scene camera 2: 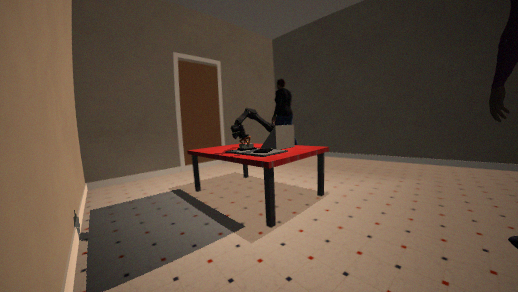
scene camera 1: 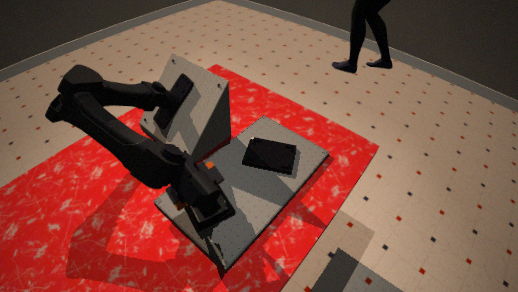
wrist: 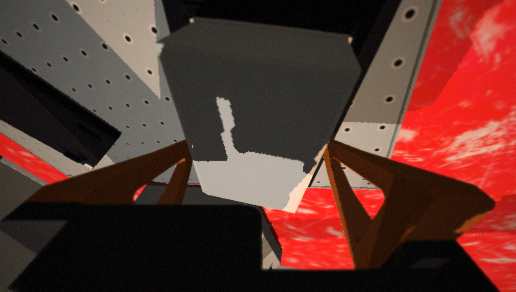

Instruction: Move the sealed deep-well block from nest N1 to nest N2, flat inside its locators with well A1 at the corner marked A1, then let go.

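Frame: origin at the arm's base, x ahead, y left, z up, level; metres.
Seen in the pictures: gripper, fingertip midpoint: [scene camera 2: 246, 145] [wrist: 258, 146]; arm's base, origin of the base link: [scene camera 2: 279, 135] [scene camera 1: 173, 102].
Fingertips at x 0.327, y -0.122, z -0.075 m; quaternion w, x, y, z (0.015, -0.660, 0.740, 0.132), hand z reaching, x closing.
Pixels of each thing's middle, then the offset from my fingertips to it. "spot": a spot on its surface instead. Level surfaces: height alone.
- sealed block, body centre: [wrist: 256, 136] [scene camera 1: 202, 195] [scene camera 2: 246, 146] dx +0.005, dy +0.002, dz -0.005 m
- black nest, surface spot: [wrist: 372, 47] spot: dx +0.053, dy -0.064, dz -0.026 m
- perforated plate, body centre: [wrist: 105, 94] [scene camera 1: 248, 176] [scene camera 2: 255, 151] dx +0.020, dy +0.166, dz -0.044 m
- red table, its level: dz -0.051 m
The sealed block [scene camera 1: 202, 217] [scene camera 2: 245, 147] [wrist: 280, 110] is a grey box seated in a black nest [wrist: 372, 47] near one end of the perforated plate; I take this nest as N1. My gripper [scene camera 1: 200, 195] [scene camera 2: 245, 142] [wrist: 258, 146] is open above the block. In the wrist view its orange fingertips stand on either side of the block's near part, with a narrow gap on the left and little on the right. The other black nest, N2 [scene camera 1: 270, 156] [scene camera 2: 263, 150] [wrist: 65, 115], holds no block. No nest label or A1 mark is readable.
The perforated plate [scene camera 1: 310, 150] [wrist: 112, 60] lies on the red table [scene camera 1: 260, 100] [scene camera 2: 305, 150]. A grey wedge [scene camera 1: 217, 112] [scene camera 2: 285, 136] stands beside it, carrying the arm's base on its sloped face. A person [scene camera 1: 357, 30] [scene camera 2: 283, 102] stands beyond the table.
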